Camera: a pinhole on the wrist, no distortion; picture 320 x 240 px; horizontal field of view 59.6 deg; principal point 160.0 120.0 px. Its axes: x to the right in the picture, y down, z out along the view. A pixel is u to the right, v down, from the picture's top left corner.
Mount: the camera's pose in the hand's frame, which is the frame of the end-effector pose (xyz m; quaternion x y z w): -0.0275 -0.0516 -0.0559 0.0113 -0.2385 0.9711 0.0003
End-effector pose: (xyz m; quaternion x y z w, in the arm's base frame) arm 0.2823 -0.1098 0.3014 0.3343 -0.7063 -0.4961 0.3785
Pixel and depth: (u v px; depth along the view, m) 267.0 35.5 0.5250
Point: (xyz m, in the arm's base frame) -0.0189 0.2475 0.0019
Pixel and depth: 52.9 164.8 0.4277
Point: -0.0082 -0.1923 -0.0282
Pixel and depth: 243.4 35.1 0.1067
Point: 0.2701 -0.0579 0.2087
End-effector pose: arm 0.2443 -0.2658 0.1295 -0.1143 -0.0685 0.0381 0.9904
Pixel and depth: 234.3 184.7 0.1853
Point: 0.1698 -0.4233 0.2472
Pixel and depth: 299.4 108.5 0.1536
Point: 0.1396 -0.3703 0.2257
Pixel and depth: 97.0 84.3 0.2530
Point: 0.2612 -0.3581 0.3419
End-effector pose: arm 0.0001 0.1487 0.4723 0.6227 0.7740 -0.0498 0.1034
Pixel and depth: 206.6 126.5 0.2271
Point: -0.1310 0.0260 0.3375
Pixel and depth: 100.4 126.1 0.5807
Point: -0.3006 0.0872 -0.0071
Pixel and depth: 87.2 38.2 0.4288
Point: -0.1167 0.1301 0.0745
